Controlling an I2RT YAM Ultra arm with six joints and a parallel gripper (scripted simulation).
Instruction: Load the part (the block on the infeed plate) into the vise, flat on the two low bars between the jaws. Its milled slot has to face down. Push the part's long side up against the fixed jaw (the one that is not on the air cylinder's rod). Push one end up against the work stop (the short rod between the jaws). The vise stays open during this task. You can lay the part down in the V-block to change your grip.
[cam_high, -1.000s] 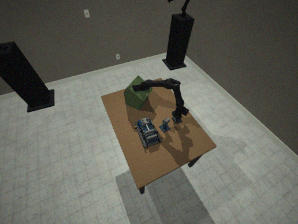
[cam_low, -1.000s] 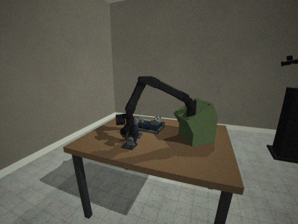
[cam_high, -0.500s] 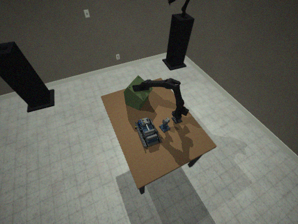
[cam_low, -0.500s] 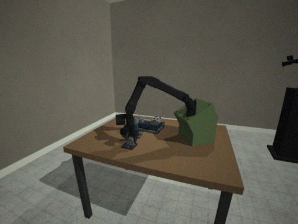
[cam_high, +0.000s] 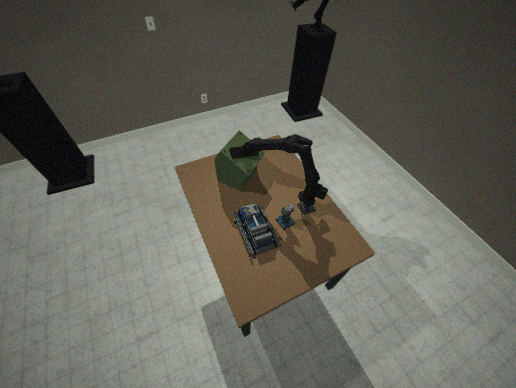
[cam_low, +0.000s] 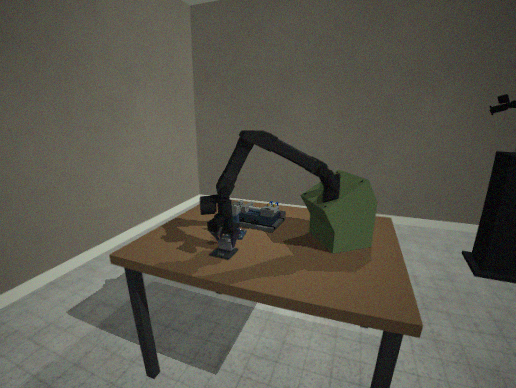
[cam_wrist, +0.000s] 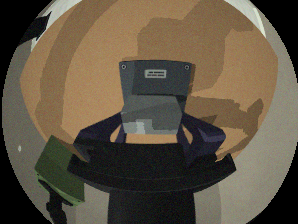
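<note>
The infeed plate is 30 mm below my hand and 20 mm to the left of it. Round my hand: vise: 350 mm to the right, 40 mm ahead, 10 mm above; part: right at my hand.
</note>
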